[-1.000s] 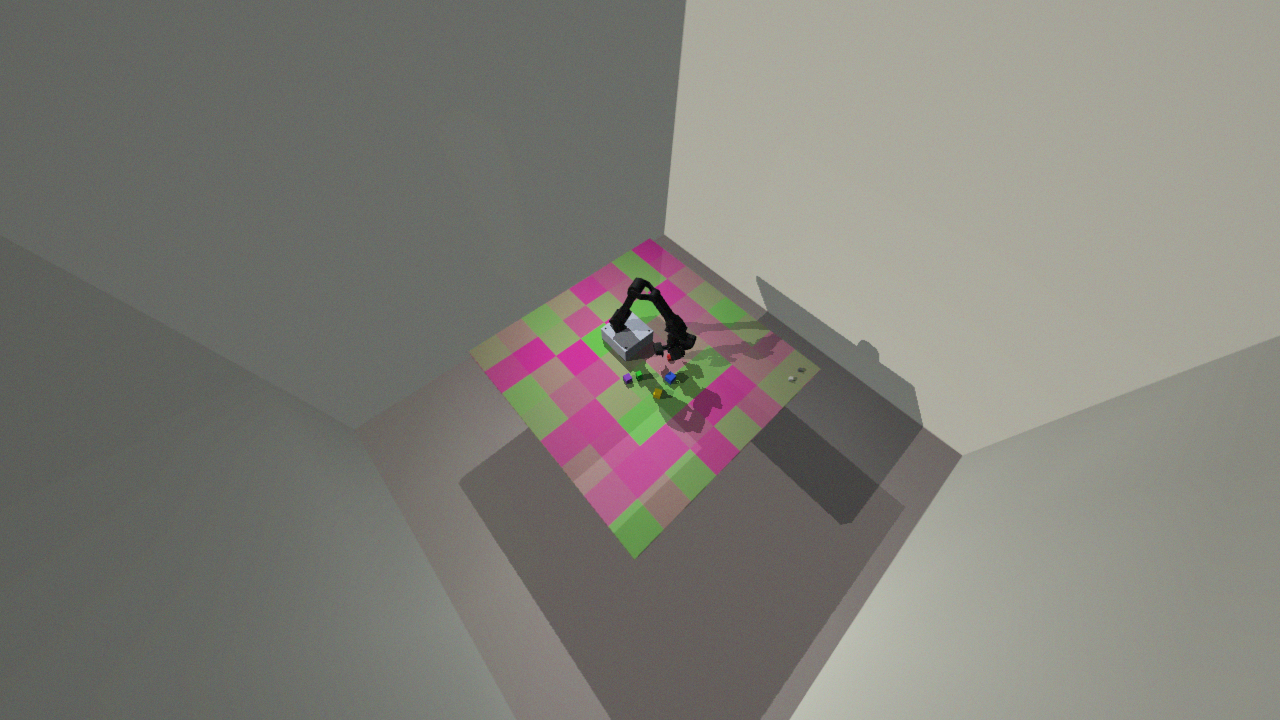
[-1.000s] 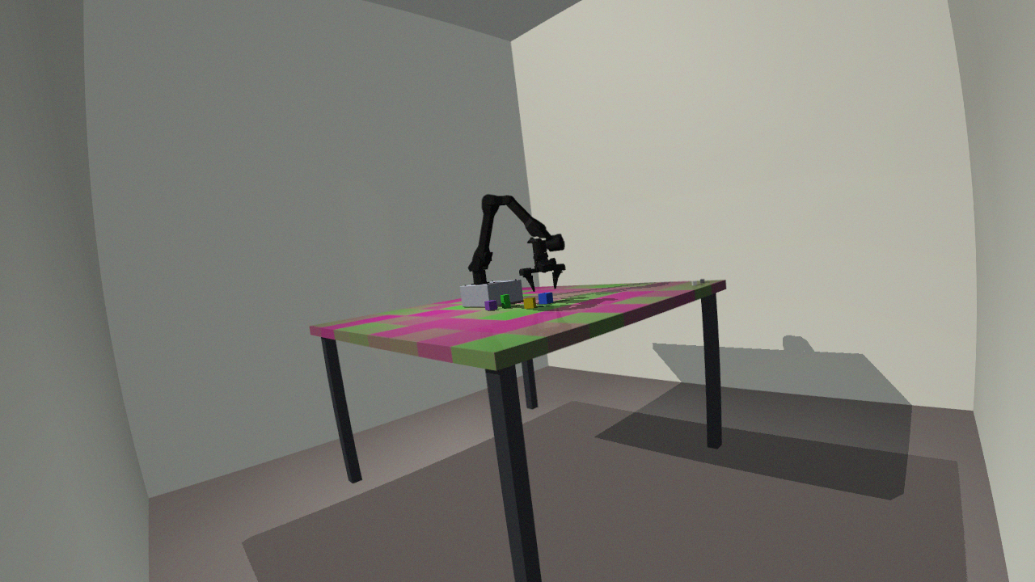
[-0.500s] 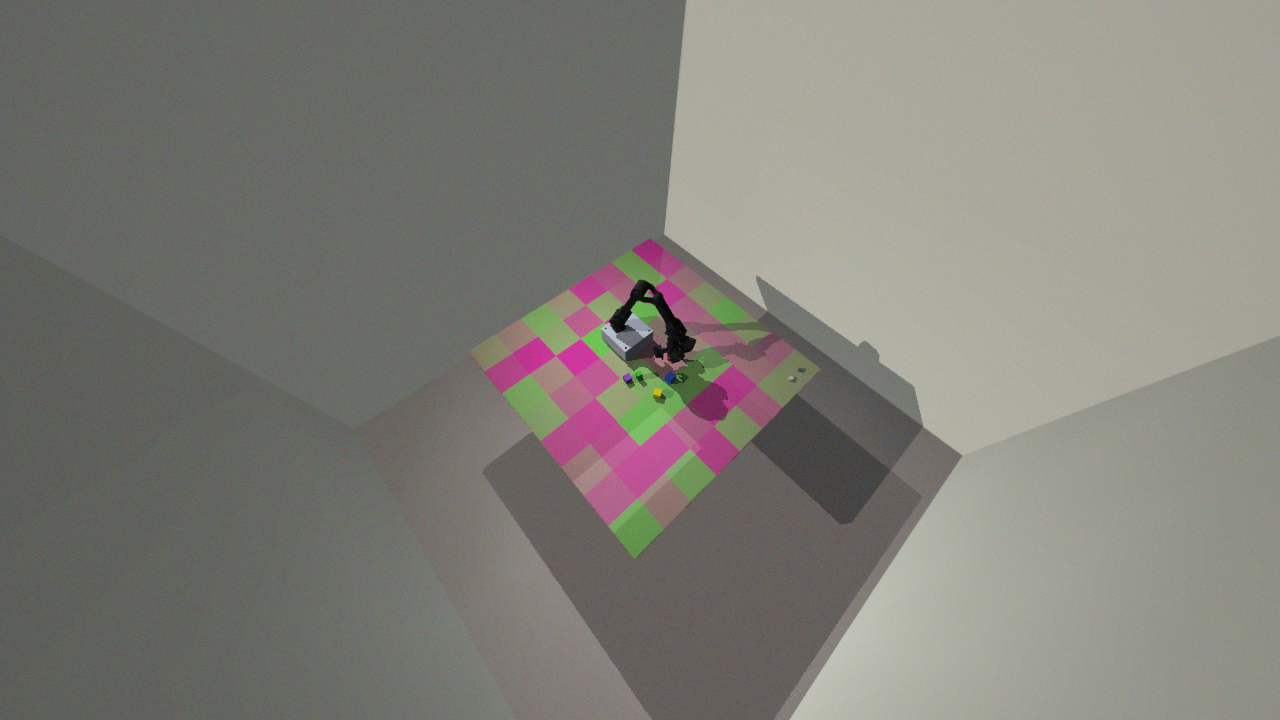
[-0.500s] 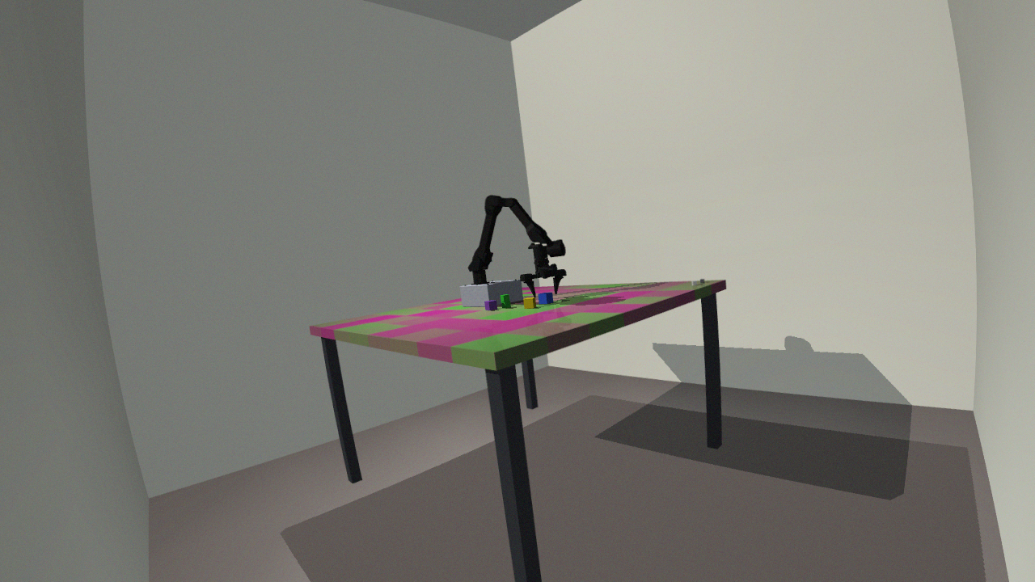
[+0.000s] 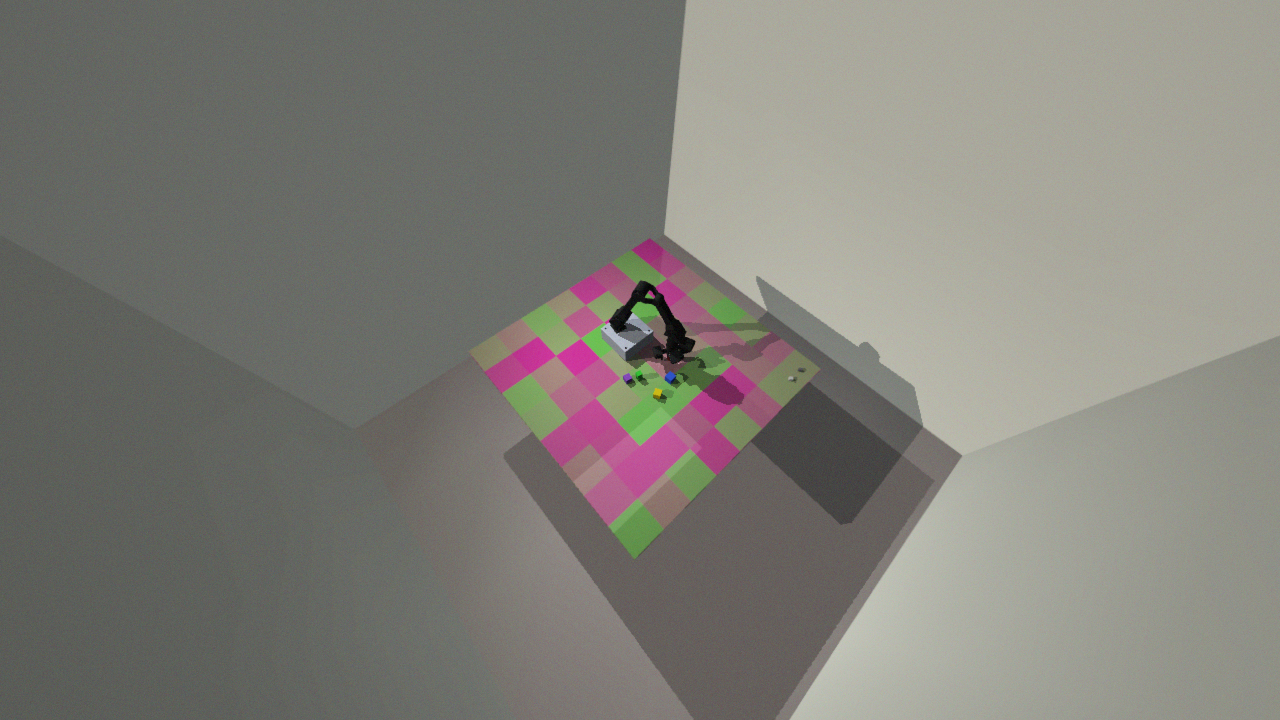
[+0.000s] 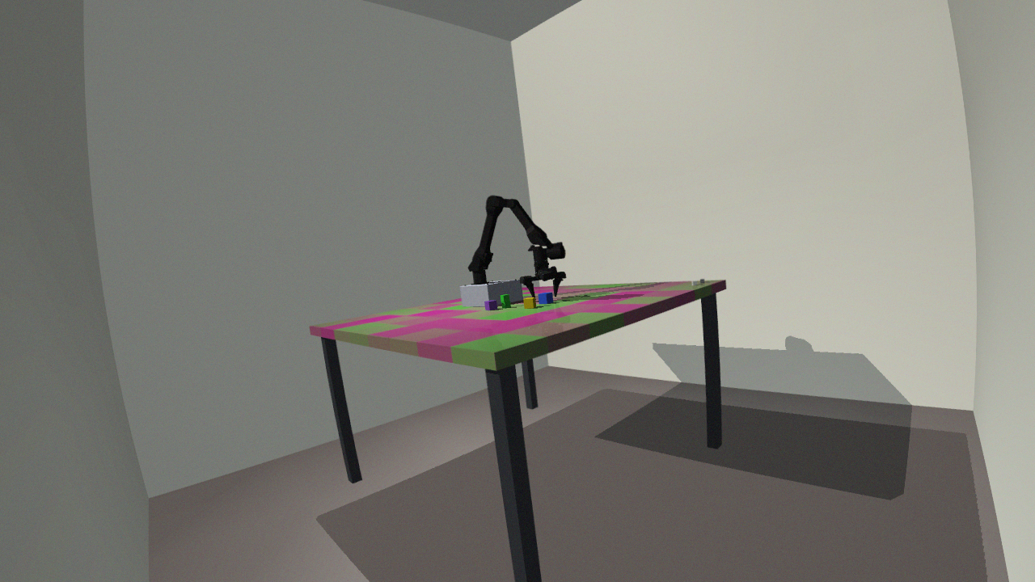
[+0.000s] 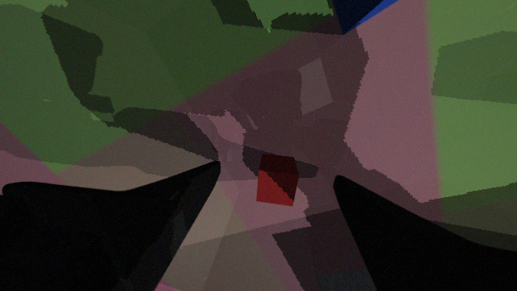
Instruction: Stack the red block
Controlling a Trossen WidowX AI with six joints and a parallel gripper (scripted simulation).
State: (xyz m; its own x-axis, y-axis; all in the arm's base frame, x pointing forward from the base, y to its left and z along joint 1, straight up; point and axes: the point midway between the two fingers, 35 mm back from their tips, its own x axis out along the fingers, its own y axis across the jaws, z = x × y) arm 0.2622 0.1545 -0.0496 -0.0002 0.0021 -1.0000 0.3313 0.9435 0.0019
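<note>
The purple block lies 10 mm behind my gripper tip, 250 mm to the right of it and 10 mm above it. Also, from my gripper tip: red block right at my gripper tip; then yellow block 140 mm ahead, 170 mm to the right, 10 mm above; then blue block 100 mm ahead, 70 mm to the right, 10 mm above.
</note>
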